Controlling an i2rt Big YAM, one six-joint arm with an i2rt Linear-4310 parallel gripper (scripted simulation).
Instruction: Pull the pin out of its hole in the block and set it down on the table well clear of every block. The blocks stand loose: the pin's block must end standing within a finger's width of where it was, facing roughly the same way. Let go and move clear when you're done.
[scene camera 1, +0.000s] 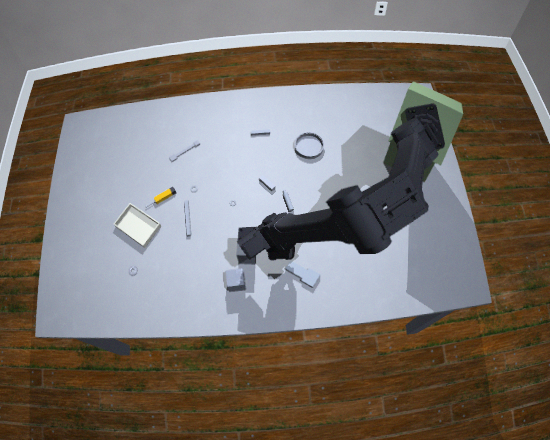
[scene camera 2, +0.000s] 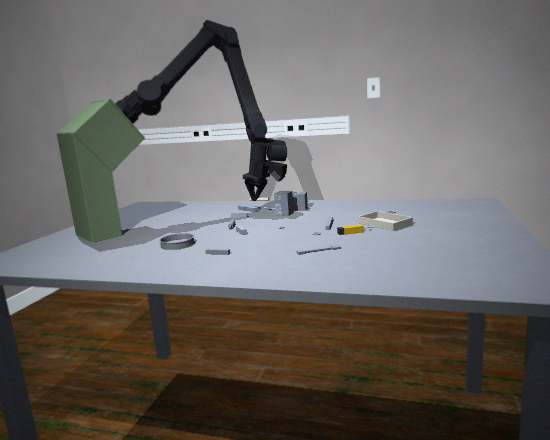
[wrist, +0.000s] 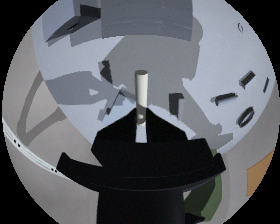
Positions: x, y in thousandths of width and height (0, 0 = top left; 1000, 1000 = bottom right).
A white tray (scene camera 1: 252, 512) is 146 cm from the lens.
